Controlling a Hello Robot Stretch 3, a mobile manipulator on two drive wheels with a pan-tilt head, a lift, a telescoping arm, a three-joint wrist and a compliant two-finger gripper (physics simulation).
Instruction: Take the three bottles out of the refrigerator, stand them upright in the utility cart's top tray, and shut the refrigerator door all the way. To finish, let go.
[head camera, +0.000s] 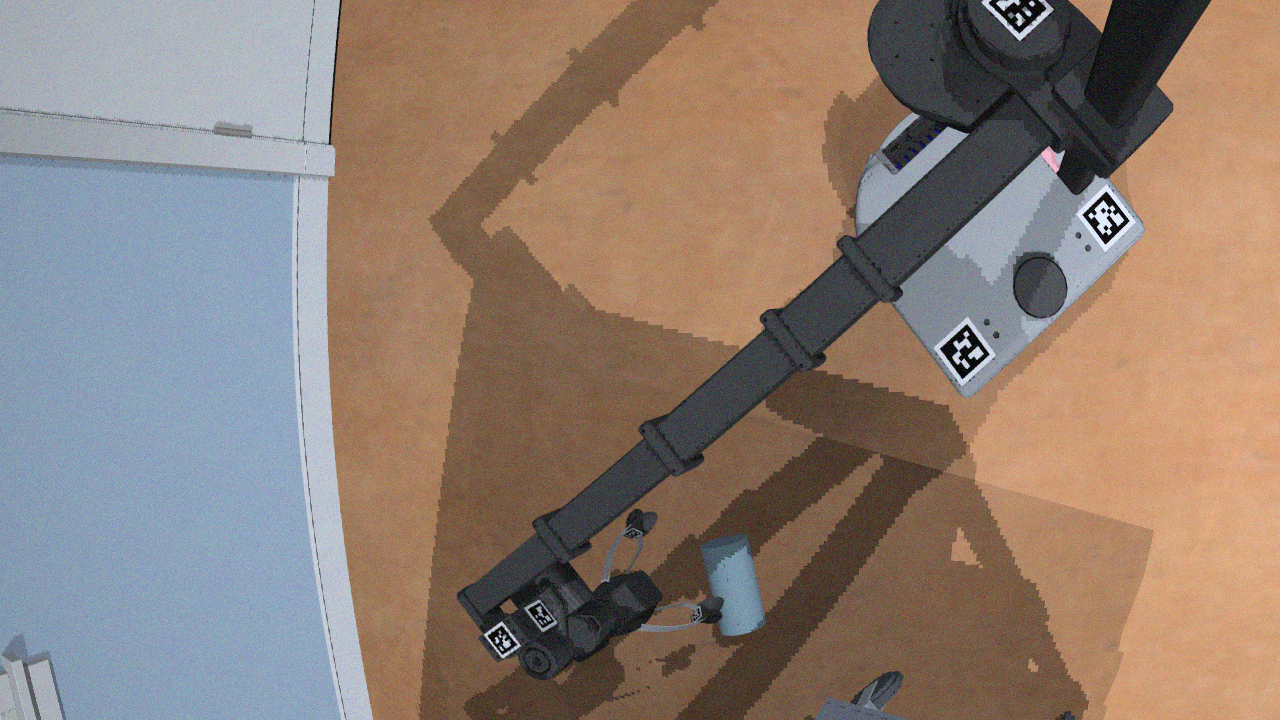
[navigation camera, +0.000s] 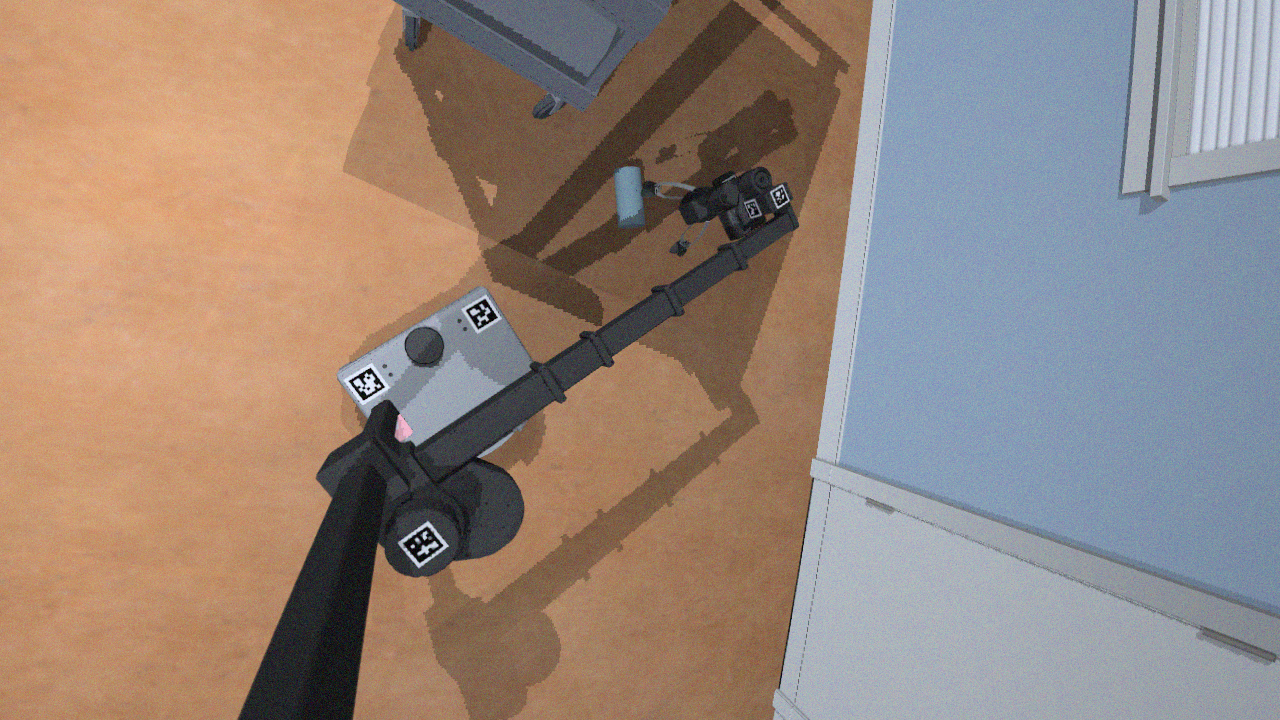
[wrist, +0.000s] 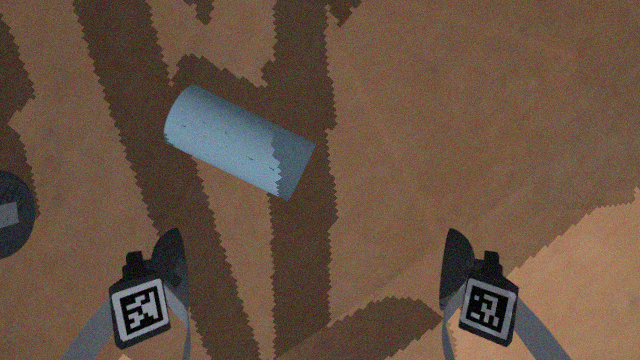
The gripper (navigation camera: 659, 221): 1.16 m from the lens. A window with white blinds (navigation camera: 1197, 110) is 1.47 m from the lens.
